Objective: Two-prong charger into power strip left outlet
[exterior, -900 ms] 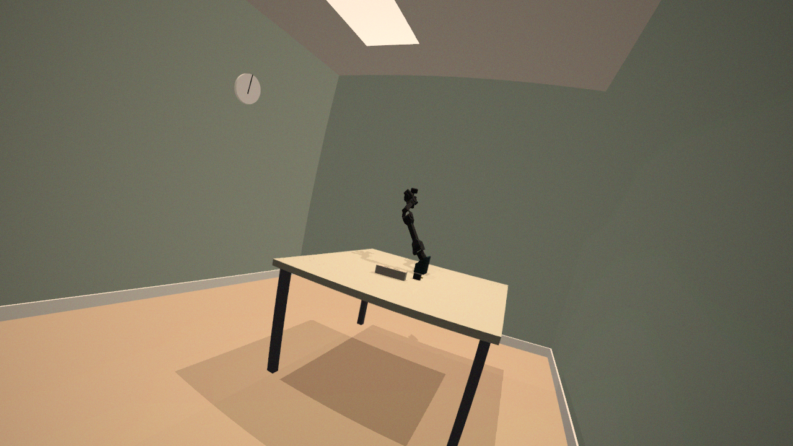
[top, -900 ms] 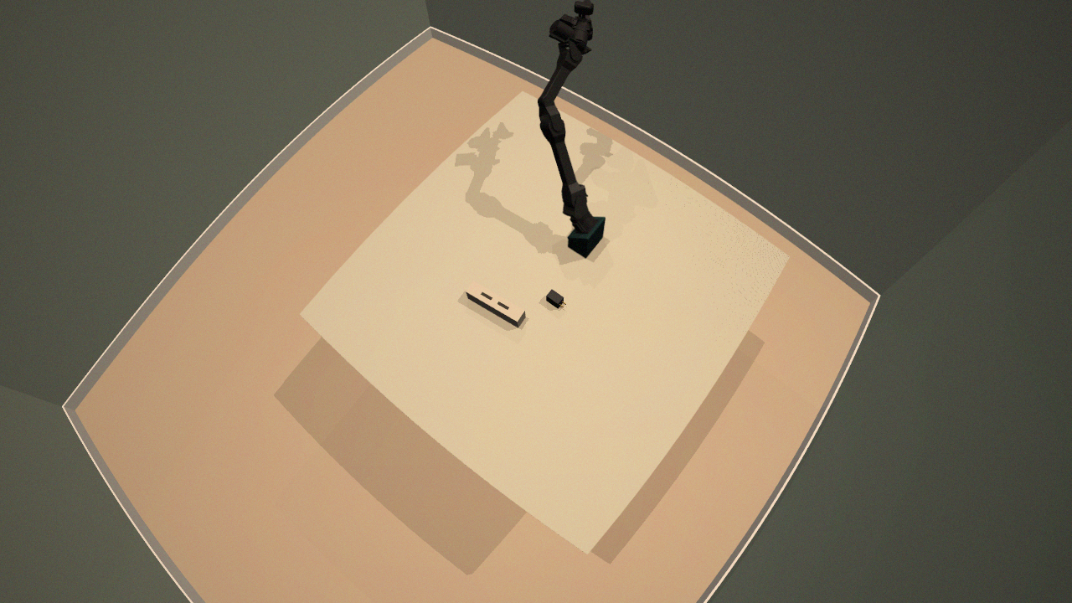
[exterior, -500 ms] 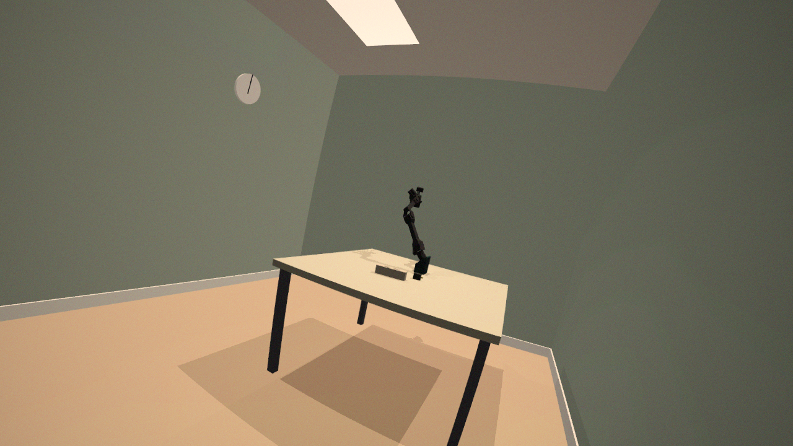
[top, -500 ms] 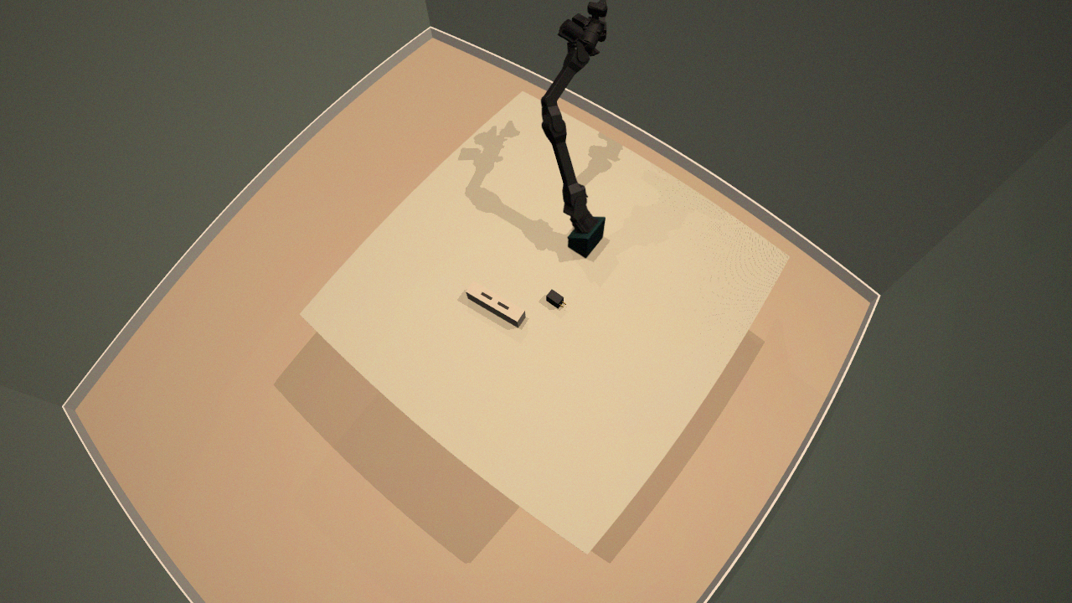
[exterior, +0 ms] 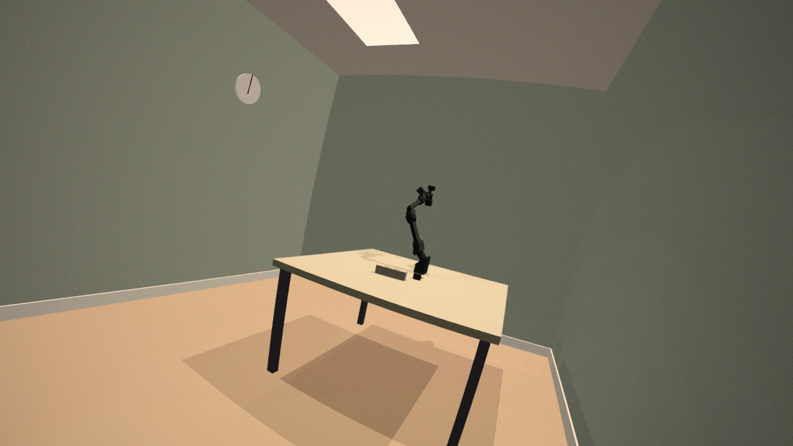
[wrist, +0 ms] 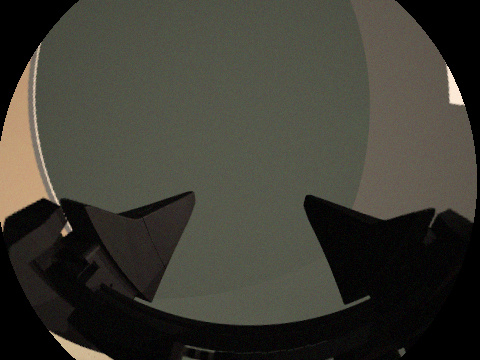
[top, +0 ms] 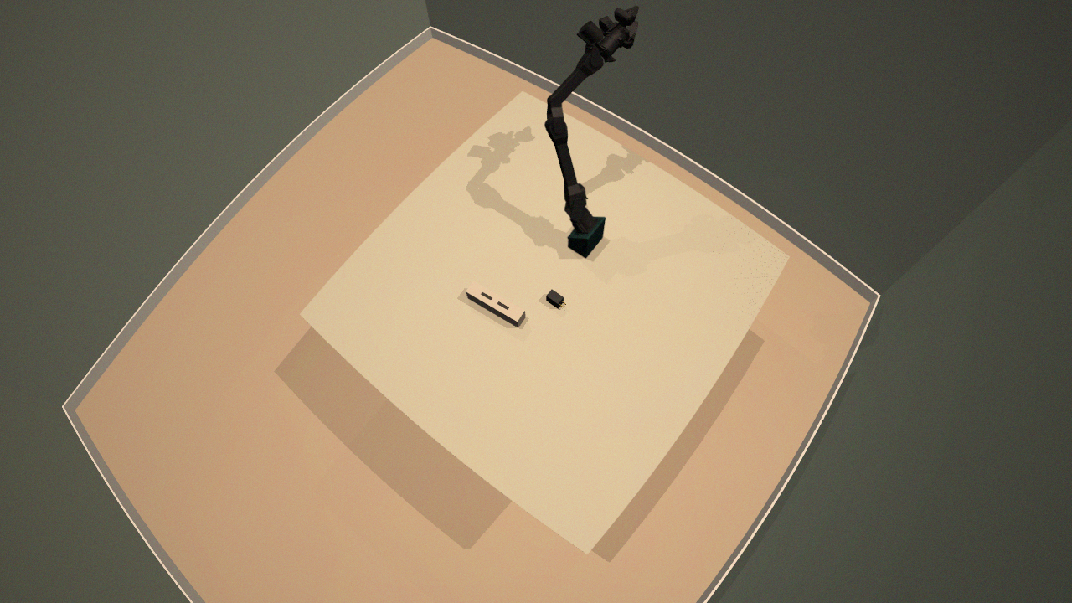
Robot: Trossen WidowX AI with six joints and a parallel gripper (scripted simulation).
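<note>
The two-prong charger is 78 cm ahead of my gripper tip, 25 cm to the left of it and 61 cm below it.
</note>
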